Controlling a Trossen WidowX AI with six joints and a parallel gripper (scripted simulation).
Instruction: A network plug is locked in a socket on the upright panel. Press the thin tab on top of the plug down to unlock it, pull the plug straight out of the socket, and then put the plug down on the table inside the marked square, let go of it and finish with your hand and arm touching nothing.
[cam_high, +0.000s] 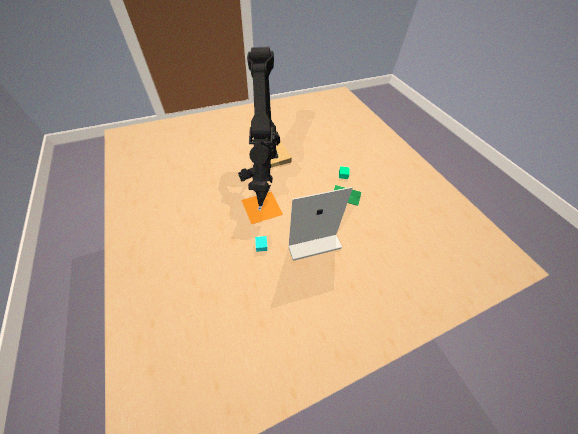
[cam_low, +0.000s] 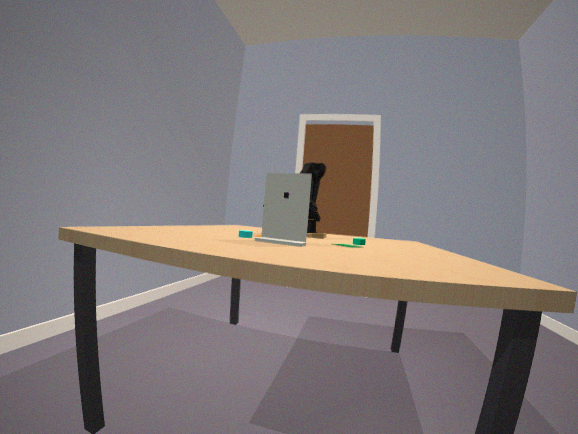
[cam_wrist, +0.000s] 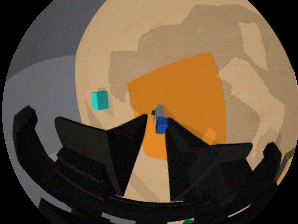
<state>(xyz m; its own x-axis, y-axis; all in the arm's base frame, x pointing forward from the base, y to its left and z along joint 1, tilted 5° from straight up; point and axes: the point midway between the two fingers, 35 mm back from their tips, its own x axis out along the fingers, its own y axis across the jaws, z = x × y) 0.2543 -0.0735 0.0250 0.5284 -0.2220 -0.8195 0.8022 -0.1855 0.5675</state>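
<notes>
Right now my gripper tip is right at the blue plug. From my gripper tip the other things lie so: orange marked square (2 cm below, 1 cm behind); then cyan cube (16 cm ahead, 2 cm to the right, 1 cm below); then grey upright panel (18 cm ahead, 15 cm to the left, 9 cm above).
</notes>
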